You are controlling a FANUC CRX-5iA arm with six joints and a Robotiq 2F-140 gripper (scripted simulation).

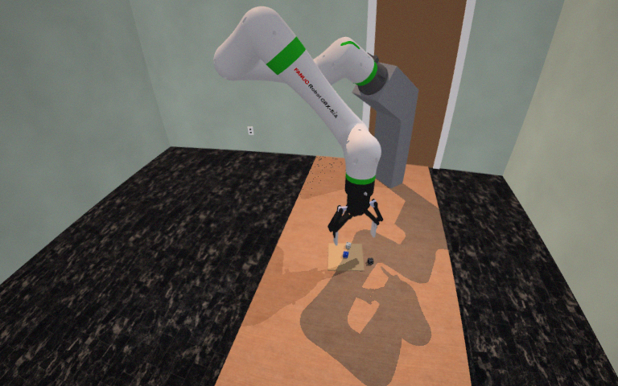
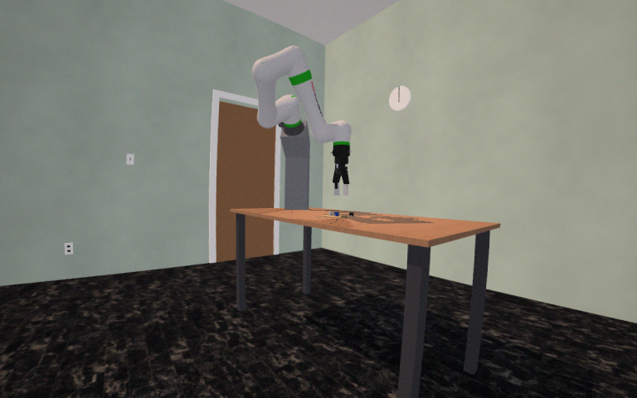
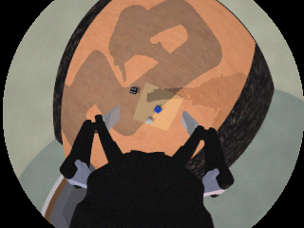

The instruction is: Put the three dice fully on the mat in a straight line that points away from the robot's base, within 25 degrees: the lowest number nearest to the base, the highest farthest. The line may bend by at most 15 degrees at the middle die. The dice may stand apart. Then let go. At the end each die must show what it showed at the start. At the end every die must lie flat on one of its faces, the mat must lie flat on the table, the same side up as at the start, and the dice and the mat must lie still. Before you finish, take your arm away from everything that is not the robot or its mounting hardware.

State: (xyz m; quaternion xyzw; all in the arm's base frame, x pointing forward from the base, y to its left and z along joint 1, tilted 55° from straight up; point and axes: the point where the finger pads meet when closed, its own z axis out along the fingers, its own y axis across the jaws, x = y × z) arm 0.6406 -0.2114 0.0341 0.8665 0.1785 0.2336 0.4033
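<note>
Right now my hand is 30 mm short of the black die, 70 mm to the right of it and 110 mm above it. From my hand the other things lie so: tan mat 10 mm behind, 20 mm to the right, 120 mm below; then blue die 10 mm behind, 20 mm to the right, 110 mm below; then white die 60 mm behind, 110 mm below.
</note>
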